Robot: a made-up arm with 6 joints. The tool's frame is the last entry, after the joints. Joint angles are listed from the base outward. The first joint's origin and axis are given. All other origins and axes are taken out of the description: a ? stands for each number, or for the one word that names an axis. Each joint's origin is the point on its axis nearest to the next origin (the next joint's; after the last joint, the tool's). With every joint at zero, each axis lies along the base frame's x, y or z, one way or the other. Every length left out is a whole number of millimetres.
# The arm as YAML. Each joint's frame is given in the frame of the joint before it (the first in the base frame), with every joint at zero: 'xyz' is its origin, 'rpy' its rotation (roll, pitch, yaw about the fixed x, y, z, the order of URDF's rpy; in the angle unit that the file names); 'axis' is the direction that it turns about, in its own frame. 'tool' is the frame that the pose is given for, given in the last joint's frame.
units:
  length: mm
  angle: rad
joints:
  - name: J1
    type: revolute
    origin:
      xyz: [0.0, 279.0, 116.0]
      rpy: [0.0, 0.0, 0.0]
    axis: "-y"
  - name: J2
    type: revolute
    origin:
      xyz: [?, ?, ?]
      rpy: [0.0, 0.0, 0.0]
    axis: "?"
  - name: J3
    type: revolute
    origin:
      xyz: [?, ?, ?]
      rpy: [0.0, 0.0, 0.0]
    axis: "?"
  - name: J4
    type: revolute
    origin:
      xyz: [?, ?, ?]
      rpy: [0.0, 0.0, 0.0]
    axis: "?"
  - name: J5
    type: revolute
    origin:
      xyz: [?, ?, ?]
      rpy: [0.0, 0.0, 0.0]
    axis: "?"
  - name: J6
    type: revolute
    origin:
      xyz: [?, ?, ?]
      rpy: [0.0, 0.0, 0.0]
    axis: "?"
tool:
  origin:
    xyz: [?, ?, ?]
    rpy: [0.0, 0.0, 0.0]
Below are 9 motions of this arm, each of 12 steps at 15 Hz.
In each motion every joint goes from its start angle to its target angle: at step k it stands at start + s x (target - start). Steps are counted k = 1, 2, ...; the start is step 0. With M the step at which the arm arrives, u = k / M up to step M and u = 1 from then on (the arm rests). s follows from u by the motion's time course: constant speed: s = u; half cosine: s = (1 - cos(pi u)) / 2; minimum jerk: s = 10 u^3 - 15 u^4 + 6 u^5.
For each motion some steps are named. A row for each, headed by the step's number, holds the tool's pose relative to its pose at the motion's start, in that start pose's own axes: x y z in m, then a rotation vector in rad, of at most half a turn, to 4 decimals.
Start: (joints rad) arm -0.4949 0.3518 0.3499 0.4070 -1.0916 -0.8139
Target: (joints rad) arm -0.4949 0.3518 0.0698 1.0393 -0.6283 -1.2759
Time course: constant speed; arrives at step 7
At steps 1, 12:
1: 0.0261 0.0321 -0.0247 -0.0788 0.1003 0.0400
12: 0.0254 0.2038 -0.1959 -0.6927 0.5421 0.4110

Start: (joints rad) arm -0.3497 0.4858 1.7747 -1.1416 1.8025 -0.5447
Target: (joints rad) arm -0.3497 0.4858 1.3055 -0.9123 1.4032 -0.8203
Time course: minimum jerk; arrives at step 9
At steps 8, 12:
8: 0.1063 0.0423 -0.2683 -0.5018 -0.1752 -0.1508
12: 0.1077 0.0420 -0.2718 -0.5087 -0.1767 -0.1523

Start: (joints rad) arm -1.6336 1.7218 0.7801 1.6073 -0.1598 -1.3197
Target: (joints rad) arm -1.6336 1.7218 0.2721 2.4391 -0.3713 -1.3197
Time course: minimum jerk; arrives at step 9
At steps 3, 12:
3: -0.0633 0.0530 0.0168 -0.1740 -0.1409 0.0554
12: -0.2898 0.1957 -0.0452 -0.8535 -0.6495 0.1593

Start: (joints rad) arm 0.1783 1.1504 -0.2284 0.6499 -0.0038 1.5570
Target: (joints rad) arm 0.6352 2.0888 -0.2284 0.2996 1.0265 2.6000
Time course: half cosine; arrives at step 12
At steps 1, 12:
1: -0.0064 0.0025 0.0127 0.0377 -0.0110 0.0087
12: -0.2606 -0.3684 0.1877 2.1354 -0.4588 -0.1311

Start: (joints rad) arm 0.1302 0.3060 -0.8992 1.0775 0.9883 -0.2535
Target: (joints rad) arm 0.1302 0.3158 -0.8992 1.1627 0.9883 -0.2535
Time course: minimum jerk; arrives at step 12
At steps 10, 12:
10: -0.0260 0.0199 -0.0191 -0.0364 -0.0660 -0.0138
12: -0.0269 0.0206 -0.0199 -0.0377 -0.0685 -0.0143

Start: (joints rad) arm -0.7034 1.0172 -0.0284 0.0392 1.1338 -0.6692
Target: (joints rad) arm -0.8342 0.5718 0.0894 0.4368 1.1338 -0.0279
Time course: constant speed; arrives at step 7
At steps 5, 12:
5: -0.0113 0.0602 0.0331 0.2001 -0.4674 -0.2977
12: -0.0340 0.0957 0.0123 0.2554 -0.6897 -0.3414

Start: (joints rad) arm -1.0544 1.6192 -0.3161 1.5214 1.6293 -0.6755
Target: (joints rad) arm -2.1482 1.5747 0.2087 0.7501 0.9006 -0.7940
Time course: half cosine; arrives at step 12
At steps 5, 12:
5: 0.1364 0.2305 -0.1744 -0.3685 0.3014 0.2295
12: 0.3609 0.3498 -0.6488 -0.6554 0.8385 0.3773

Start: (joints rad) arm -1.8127 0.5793 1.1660 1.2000 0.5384 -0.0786
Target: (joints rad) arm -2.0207 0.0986 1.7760 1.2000 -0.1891 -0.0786
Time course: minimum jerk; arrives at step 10
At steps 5, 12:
5: -0.1112 -0.0389 0.0060 0.0003 -0.3202 0.2210
12: -0.2386 -0.1195 0.0011 -0.0145 -0.6397 0.4552

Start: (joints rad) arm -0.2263 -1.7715 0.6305 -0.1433 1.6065 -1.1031
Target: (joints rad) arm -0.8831 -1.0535 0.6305 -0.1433 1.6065 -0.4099
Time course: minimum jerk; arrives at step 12
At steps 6, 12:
6: -0.1391 -0.0154 0.1259 0.3214 0.2431 0.4221
12: -0.2252 -0.0081 0.1794 0.4833 0.6164 0.7356

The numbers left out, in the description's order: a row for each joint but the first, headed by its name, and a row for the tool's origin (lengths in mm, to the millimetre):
J2: xyz 218.0 0.0 118.0, axis +x
J3: xyz 0.0 -169.0 23.0, axis -y
J4: xyz 302.0 0.0 -276.0, axis -x
J5: xyz 0.0 108.0 359.0, axis -z
J6: xyz -53.0 7.0 0.0, axis +x
tool: xyz 0.0 350.0 87.0

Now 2 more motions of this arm.
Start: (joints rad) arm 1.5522 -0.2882 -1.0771 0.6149 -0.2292 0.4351
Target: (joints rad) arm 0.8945 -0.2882 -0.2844 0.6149 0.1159 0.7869
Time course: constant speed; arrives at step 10
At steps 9, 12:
9: 0.1545 0.0305 0.0741 0.1898 -0.3136 -0.1393
12: 0.1632 0.0350 0.0792 0.2193 -0.3530 -0.1425

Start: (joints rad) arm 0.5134 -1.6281 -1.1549 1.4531 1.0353 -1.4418
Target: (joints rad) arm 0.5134 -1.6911 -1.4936 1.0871 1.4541 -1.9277
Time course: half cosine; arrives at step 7
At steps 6, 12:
6: -0.1256 -0.0379 -0.2430 -0.4881 0.0645 0.3713
12: -0.1313 -0.0430 -0.2561 -0.5196 0.0640 0.3926

